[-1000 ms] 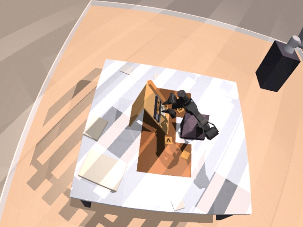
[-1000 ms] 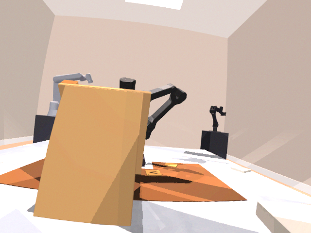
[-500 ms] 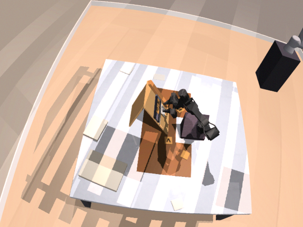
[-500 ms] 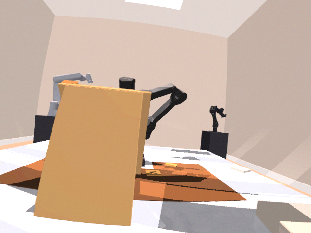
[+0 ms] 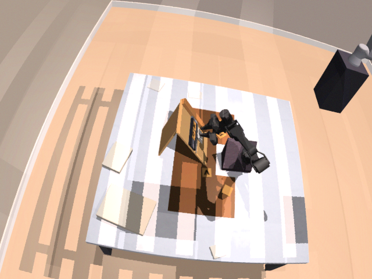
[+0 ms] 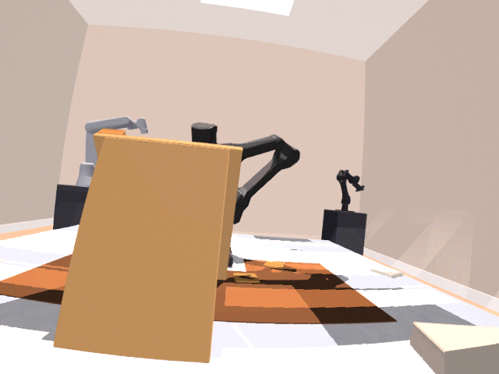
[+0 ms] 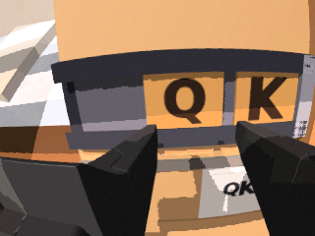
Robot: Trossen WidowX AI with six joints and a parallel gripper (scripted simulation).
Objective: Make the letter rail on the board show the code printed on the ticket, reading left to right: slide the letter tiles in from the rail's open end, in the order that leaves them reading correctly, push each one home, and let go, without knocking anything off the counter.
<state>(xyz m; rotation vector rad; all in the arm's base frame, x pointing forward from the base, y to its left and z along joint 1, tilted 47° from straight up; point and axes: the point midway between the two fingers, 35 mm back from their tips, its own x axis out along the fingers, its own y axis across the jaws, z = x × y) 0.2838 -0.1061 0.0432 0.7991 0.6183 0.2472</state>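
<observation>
My gripper tip is now 40 mm short of the q tile and 20 mm above it. From my gripper tip the other things lie so: k tile: 40 mm ahead, 60 mm to the right, 20 mm below; orange mat: 110 mm behind, 40 mm to the left, 200 mm below; white ticket: 10 mm behind, 50 mm to the right, 100 mm below.
</observation>
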